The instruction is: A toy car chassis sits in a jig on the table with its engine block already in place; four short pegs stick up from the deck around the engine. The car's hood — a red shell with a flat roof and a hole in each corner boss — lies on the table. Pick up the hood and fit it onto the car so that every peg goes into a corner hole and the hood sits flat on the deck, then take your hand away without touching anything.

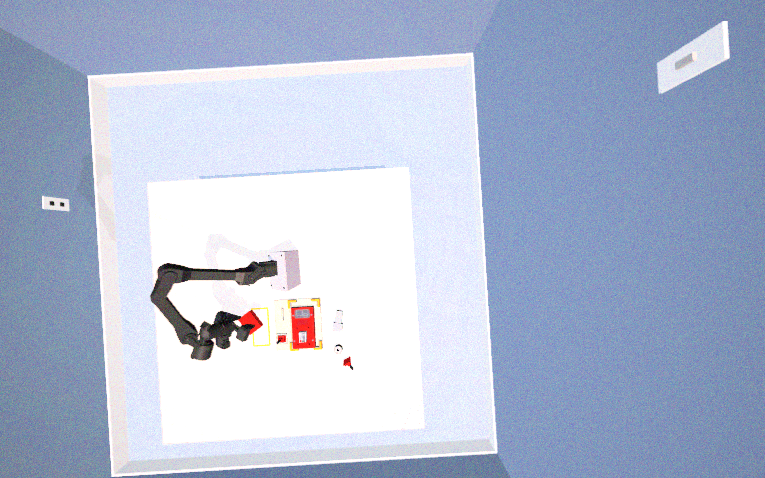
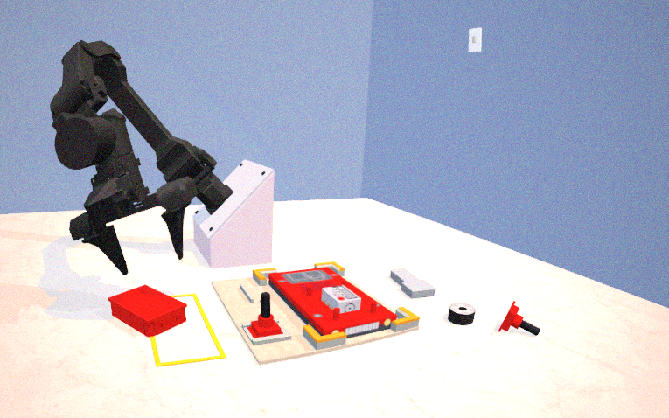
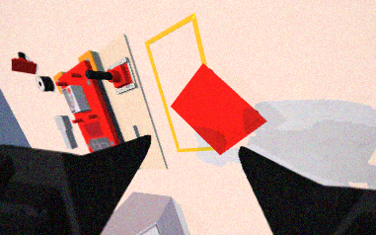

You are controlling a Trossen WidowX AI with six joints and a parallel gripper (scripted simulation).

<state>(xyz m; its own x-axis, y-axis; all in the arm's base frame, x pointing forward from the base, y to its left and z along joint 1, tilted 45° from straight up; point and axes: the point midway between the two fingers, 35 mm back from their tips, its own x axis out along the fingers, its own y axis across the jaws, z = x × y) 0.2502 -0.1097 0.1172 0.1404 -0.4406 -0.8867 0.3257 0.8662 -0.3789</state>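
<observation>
My gripper tip is 50 mm above the red hood, 20 mm short of it and 10 mm to the left of it. The rest, counted from my gripper tip: black post 130 mm to the left, 110 mm ahead, 30 mm below; then black wheel 410 mm to the left, 170 mm ahead, 60 mm below; then white engine block 250 mm to the left, 90 mm ahead, 40 mm below.
</observation>
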